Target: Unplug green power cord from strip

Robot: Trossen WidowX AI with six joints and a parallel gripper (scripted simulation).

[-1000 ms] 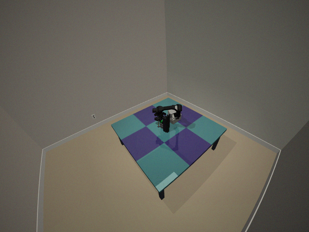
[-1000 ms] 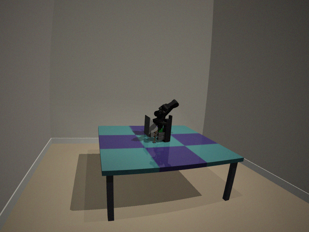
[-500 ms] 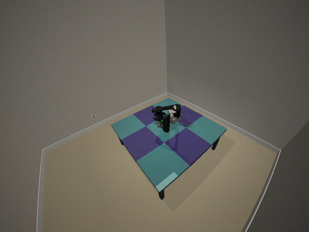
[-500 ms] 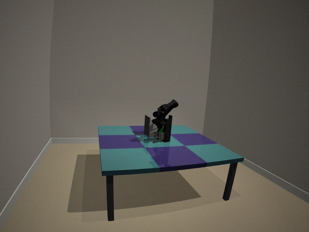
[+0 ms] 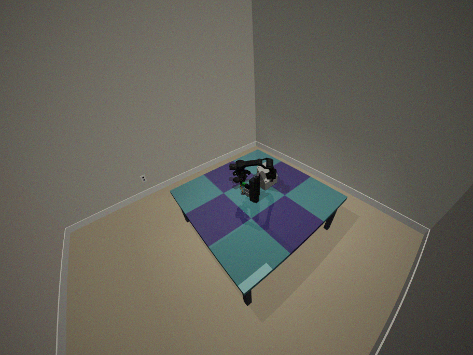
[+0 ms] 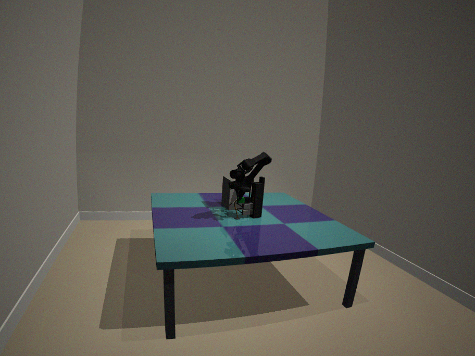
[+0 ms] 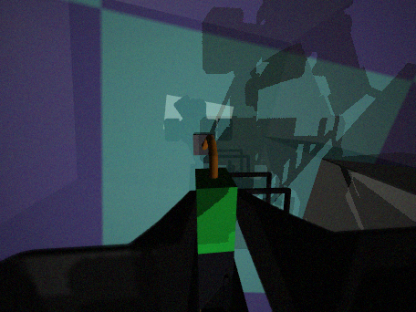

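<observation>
Now: gripper tip 10 mm past the green plug and 30 mm to the right of it. From my gripper tip the other things lie so: black upright block: 40 mm behind, 140 mm to the left, 20 mm below.
</observation>
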